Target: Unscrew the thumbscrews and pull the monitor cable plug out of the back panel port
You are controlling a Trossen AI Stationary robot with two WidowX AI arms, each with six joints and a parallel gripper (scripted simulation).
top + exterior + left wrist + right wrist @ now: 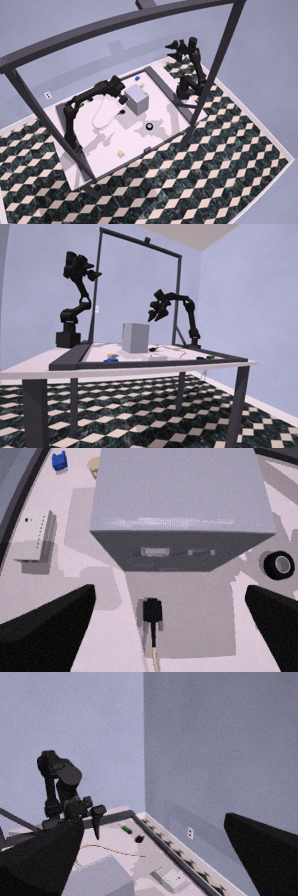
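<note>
Now: left hand 13 cm to the left of the grey box and 15 cm above it.
</note>
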